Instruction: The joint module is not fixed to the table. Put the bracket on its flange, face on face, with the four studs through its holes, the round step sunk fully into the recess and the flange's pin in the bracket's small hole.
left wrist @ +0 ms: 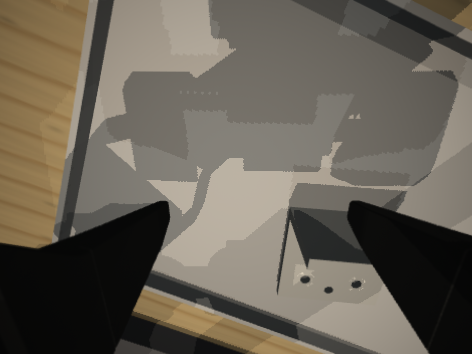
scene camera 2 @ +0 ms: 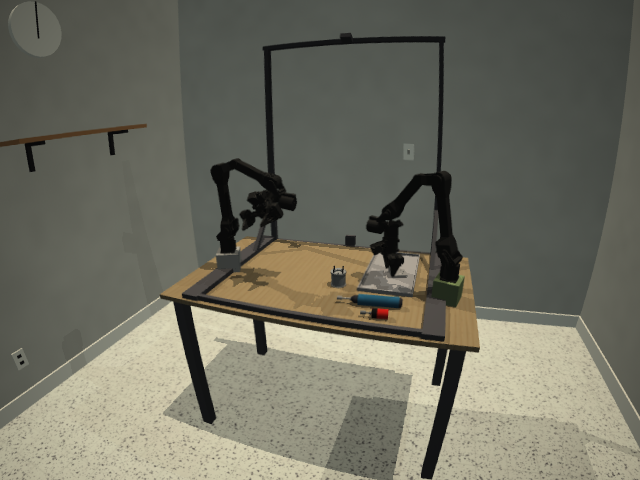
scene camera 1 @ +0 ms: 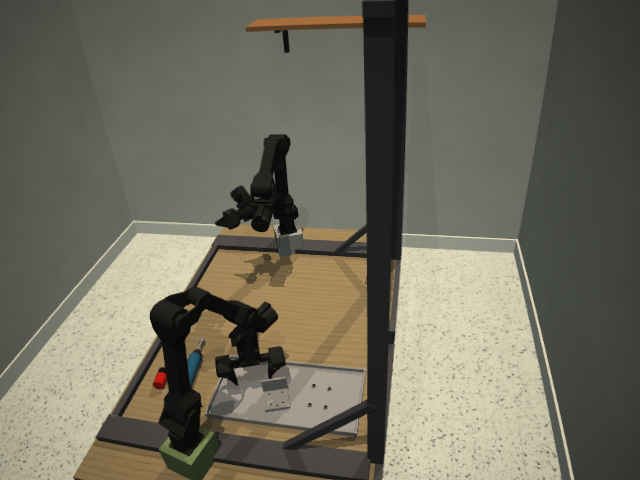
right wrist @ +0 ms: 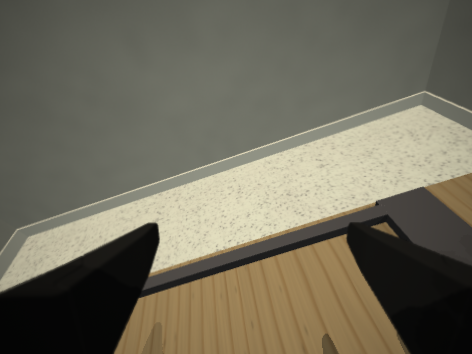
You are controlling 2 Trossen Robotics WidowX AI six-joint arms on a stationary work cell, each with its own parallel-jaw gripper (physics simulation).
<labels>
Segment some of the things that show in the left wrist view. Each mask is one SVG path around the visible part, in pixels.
My left gripper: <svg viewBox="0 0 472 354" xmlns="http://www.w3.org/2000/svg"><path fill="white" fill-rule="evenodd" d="M351 201L347 219L358 243L428 353L472 354L472 235L437 226L436 224L366 202ZM168 202L155 202L95 228L41 248L0 243L0 354L114 354L162 247L170 221Z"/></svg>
A l-shaped grey bracket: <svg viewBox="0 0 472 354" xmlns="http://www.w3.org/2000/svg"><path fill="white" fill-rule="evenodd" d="M290 207L277 283L277 296L375 306L383 281L358 243L347 219L348 211Z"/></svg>
</labels>
